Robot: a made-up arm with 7 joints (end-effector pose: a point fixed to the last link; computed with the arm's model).
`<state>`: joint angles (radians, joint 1 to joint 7).
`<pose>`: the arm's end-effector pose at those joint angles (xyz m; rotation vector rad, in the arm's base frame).
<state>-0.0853 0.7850 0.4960 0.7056 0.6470 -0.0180 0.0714</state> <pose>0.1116 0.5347 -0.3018 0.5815 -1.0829 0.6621</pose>
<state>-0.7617 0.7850 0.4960 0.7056 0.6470 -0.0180 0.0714</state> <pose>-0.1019 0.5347 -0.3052 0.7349 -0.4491 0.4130</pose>
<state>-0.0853 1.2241 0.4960 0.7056 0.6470 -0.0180 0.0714</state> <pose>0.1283 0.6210 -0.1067 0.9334 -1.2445 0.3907</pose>
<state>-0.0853 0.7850 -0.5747 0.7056 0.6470 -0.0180 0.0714</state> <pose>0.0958 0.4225 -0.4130 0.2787 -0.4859 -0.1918</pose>
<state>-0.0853 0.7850 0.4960 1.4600 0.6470 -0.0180 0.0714</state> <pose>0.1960 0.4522 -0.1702 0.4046 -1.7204 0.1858</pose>
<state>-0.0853 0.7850 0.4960 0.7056 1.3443 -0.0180 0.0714</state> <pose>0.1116 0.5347 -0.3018 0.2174 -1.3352 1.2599</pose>
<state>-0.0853 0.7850 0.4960 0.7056 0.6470 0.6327 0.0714</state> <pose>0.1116 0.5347 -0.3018 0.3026 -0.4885 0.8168</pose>
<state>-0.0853 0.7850 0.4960 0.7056 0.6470 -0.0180 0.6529</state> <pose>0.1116 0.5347 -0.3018 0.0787 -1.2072 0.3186</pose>
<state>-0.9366 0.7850 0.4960 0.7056 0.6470 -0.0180 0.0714</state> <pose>-0.1535 0.5347 -0.2828 0.7640 -0.2846 0.3453</pose>
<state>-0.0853 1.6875 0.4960 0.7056 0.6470 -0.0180 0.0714</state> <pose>0.1475 0.6128 0.1180 1.2955 -1.3789 0.0682</pose>
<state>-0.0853 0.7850 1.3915 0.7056 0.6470 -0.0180 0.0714</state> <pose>0.0076 0.5906 -0.2368 0.7958 -1.5167 1.4355</pose>
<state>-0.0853 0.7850 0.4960 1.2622 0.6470 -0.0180 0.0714</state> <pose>0.1843 0.4817 -0.2054 0.4578 -1.5609 0.3199</pose>
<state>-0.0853 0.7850 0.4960 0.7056 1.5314 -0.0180 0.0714</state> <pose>0.1116 0.5347 -0.3018 0.1053 -1.3897 1.4187</pose>
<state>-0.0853 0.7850 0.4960 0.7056 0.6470 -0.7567 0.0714</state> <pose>0.1116 0.5347 -0.3018 0.8838 -1.7425 0.3992</pose>
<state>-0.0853 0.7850 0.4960 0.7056 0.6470 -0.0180 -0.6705</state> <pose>0.1116 0.5347 -0.3018 1.2137 -0.8153 1.0701</pose>
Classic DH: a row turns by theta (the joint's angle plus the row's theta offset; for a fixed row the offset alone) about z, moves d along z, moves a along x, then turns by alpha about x. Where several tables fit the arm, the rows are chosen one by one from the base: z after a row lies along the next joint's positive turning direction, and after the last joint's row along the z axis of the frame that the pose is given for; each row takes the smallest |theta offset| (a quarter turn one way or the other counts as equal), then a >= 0, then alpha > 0; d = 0 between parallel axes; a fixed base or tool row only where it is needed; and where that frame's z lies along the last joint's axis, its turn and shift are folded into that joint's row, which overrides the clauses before.
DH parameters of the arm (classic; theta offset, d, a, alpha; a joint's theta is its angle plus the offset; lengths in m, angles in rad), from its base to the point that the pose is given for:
base (fixed): 0 0 0 1.5708
joint 1: 1.5708 -0.139 0 1.5708
joint 2: 1.5708 0 0 1.5708
joint 3: 1.5708 -0.303 0 1.5708
joint 4: 0 0 0 -1.5708
joint 5: 0 -0.24 0 -1.5708
joint 6: -1.5708 0 0 1.5708
joint 7: 1.5708 0 0 1.5708
tool (fixed): -1.5708 0 0 0

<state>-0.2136 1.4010 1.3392 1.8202 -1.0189 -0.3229 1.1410</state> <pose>0.0907 0.4175 0.1665 1.8622 -0.1192 -1.1500</pose>
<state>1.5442 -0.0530 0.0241 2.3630 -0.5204 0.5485 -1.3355</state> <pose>0.1366 0.1361 0.1649 -0.2273 1.8291 -2.0587</pose>
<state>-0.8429 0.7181 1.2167 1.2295 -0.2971 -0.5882 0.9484</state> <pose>-0.0591 0.5510 -0.1577 0.5467 -0.5870 -0.9417</pose>
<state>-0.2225 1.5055 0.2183 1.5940 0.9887 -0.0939 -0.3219</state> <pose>0.2356 0.4392 -0.0200 0.6246 -1.6960 -0.1745</pose>
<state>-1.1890 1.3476 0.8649 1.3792 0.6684 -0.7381 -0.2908</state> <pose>0.1476 0.5187 -0.1054 0.7756 -1.8078 -0.4873</pose>
